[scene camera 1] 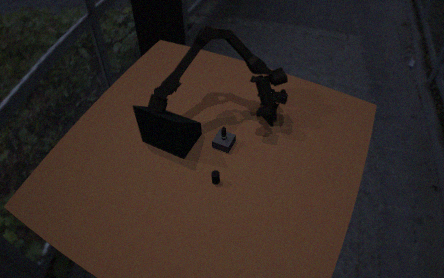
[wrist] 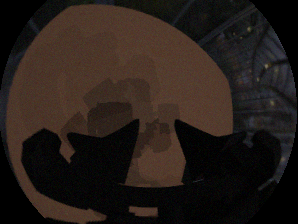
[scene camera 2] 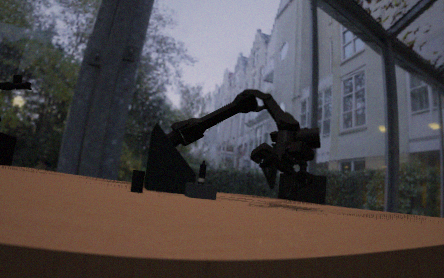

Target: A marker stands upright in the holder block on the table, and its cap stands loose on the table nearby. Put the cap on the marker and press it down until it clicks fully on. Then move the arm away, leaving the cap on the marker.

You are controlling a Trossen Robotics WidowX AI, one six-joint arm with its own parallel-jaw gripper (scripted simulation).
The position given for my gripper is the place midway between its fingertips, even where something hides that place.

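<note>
Scene camera 2 gives me a sight of my gripper (scene camera 2: 280, 193). In the wrist view I see my gripper (wrist: 157, 122) as well.
</note>
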